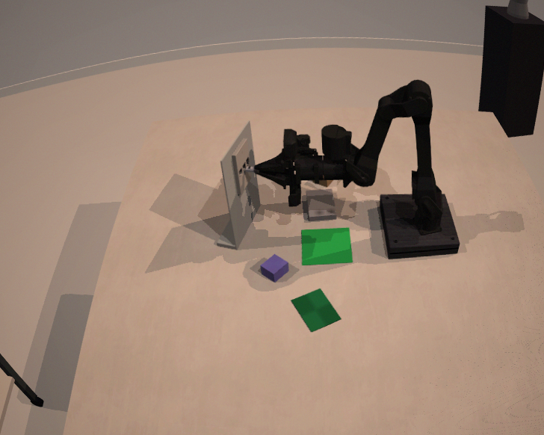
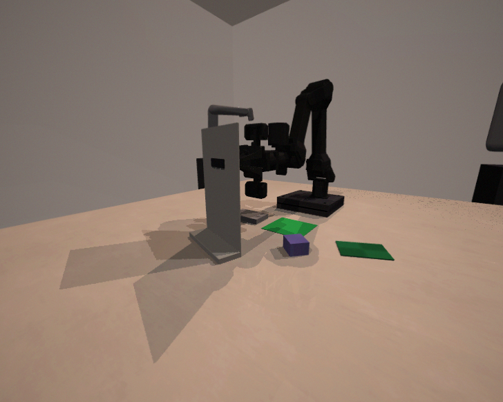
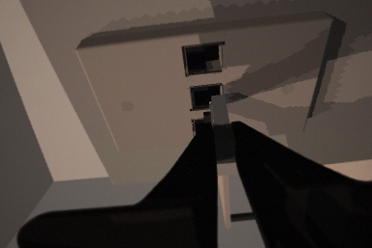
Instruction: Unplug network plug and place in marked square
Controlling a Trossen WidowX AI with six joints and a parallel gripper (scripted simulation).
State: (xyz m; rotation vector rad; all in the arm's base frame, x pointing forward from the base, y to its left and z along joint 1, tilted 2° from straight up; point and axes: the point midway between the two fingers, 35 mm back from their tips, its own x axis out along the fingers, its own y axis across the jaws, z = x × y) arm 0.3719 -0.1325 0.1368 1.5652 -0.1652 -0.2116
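Right now my gripper tip is 19 cm above the bright green square, 14 cm past it and 10 cm to the right of it. From my gripper tip the other things lie so: grey upright panel (7 cm below, 4 cm ahead, 2 cm to the right); then grey network plug (1 cm ahead); then purple cube (17 cm below, 15 cm to the left).
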